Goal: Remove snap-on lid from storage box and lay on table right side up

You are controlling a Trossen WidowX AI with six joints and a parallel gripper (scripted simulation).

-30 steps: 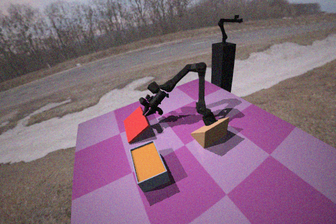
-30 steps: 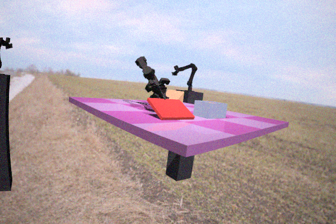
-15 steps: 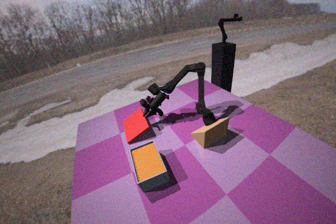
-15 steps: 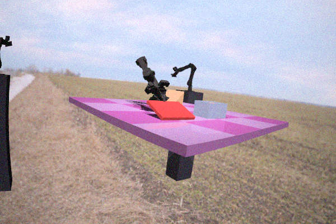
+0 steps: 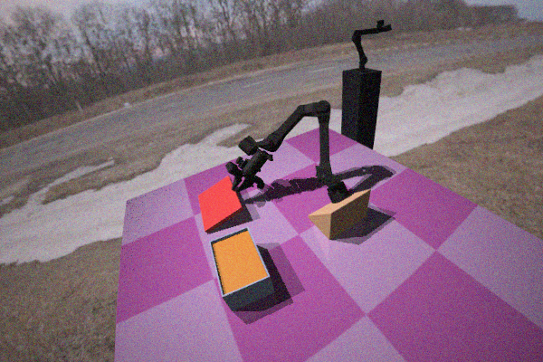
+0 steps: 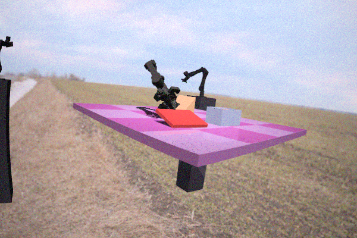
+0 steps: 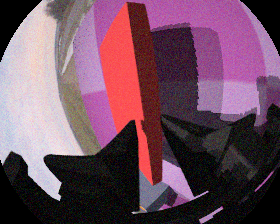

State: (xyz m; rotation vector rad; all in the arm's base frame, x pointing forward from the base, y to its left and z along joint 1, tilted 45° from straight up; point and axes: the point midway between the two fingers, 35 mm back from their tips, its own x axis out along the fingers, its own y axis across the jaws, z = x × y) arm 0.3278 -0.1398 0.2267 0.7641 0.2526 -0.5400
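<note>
My gripper tip is now 8 cm short of the red lid and 3 cm above it. Round my gripper tip: grey storage box 34 cm to the left, 7 cm ahead, 1 cm below.
</note>
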